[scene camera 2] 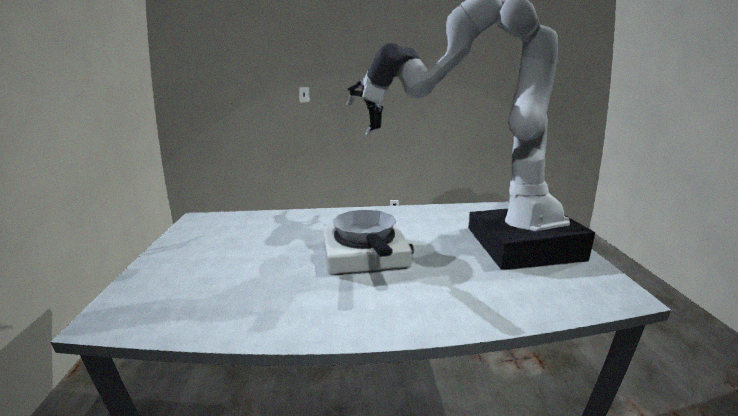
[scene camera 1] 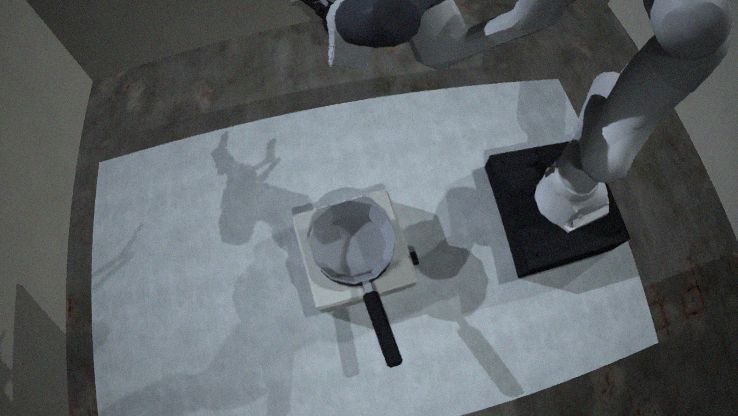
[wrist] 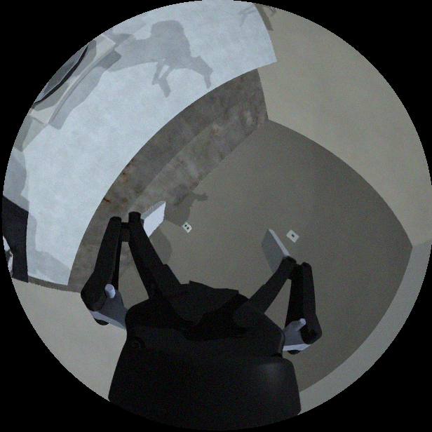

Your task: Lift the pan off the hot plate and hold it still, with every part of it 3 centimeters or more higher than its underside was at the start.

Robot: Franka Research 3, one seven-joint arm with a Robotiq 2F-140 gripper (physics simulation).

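Observation:
The grey pan (scene camera 1: 351, 242) (scene camera 2: 364, 224) (wrist: 62, 73) sits upright on the cream hot plate (scene camera 1: 330, 297) (scene camera 2: 346, 263) (wrist: 92, 60). Its black handle (scene camera 1: 382, 330) (scene camera 2: 379, 244) reaches out past the hot plate's front edge, over the table. My gripper (scene camera 2: 358, 117) (wrist: 215, 224) is open and empty. It hangs high above and behind the pan, its fingers tilted away from the table towards the back wall. In scene camera 1, the gripper is mostly cut off at the top edge. In the wrist view, part of the pan shows at the upper left, and its handle does not show.
The white table (scene camera 1: 170, 206) (scene camera 2: 206, 273) (wrist: 100, 135) carries the hot plate and the black base block (scene camera 1: 521, 227) (scene camera 2: 547, 253) (wrist: 15, 230) of the arm to the right. A small black knob (scene camera 1: 413, 257) (scene camera 2: 411, 248) sticks out of the hot plate's right side. Walls stand behind and beside the table.

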